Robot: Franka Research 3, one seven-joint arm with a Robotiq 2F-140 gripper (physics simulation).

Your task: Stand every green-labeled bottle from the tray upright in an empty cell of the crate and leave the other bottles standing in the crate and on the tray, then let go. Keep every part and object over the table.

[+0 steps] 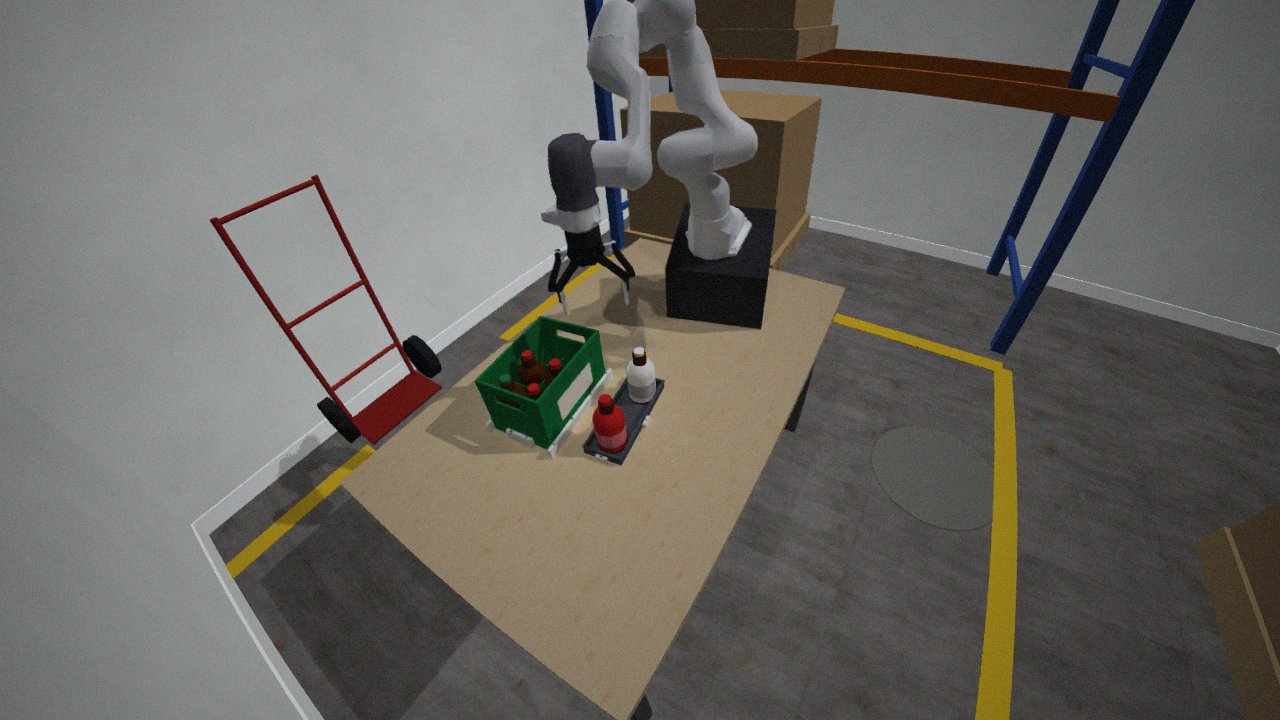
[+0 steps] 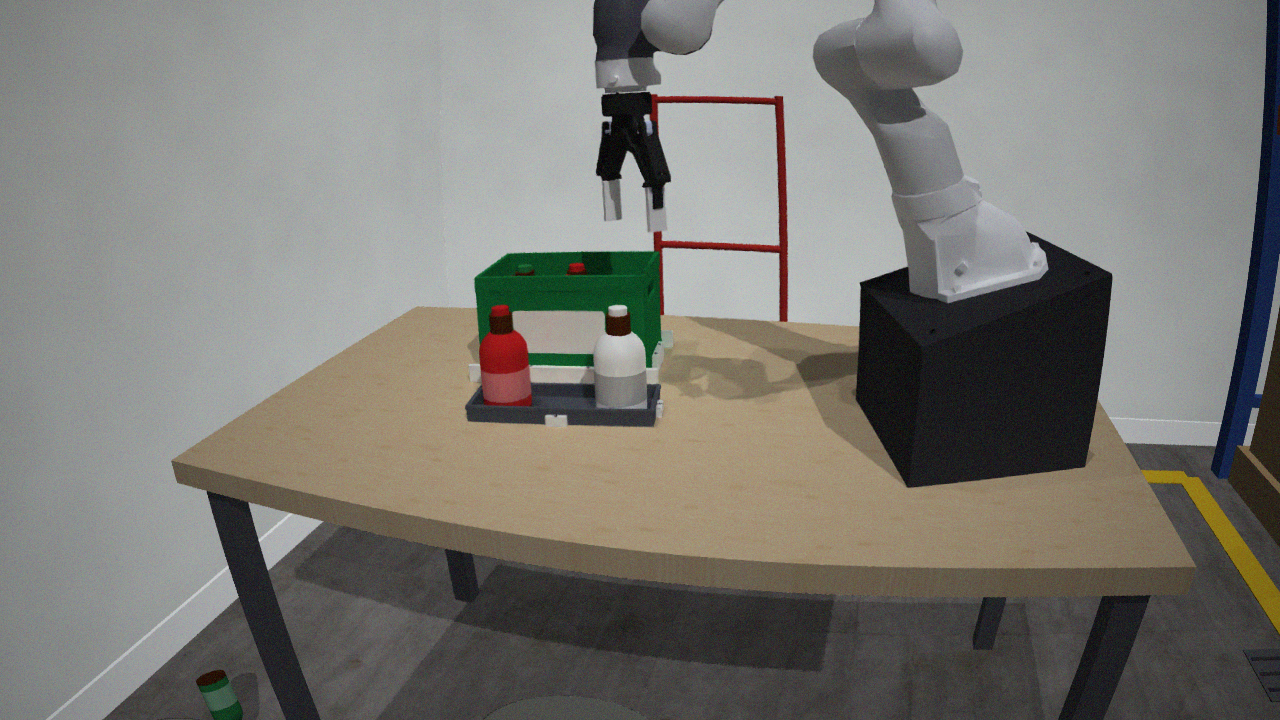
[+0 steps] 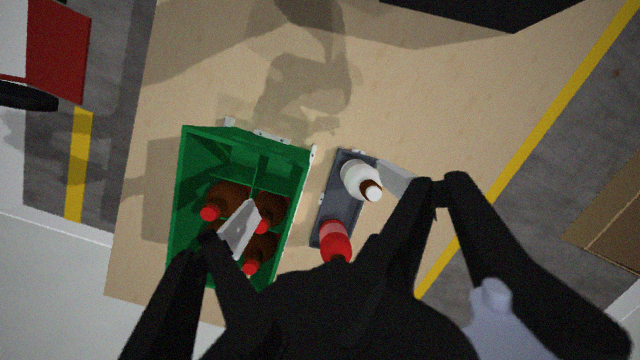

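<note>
A green bottle with a pale green label (image 2: 221, 697) is on the floor beyond the table's left end, cut off by the frame edge. The green crate (image 1: 519, 423) (image 2: 563, 291) (image 3: 245, 144) holds several brown bottles with red caps and one with a green cap (image 1: 505, 381) (image 2: 525, 268); its cells at the robot end look empty. A white bottle (image 1: 640, 382) (image 2: 619, 367) (image 3: 356, 175) and a red bottle (image 1: 609, 428) (image 2: 505, 362) (image 3: 335, 244) stand upright on the dark tray (image 1: 631, 422) (image 2: 510, 414) (image 3: 334, 205). My gripper (image 1: 595, 302) (image 2: 634, 217) (image 3: 316, 190) is wide open and empty, above the crate's robot end.
The black robot base (image 1: 716, 291) (image 2: 984, 385) stands on the wooden table (image 1: 572, 537) (image 2: 716, 483) (image 3: 425, 100). White clips hold the crate and tray edges. A red hand truck (image 1: 393, 407) (image 2: 780, 205) (image 3: 60, 55) stands on the floor beyond the crate's side.
</note>
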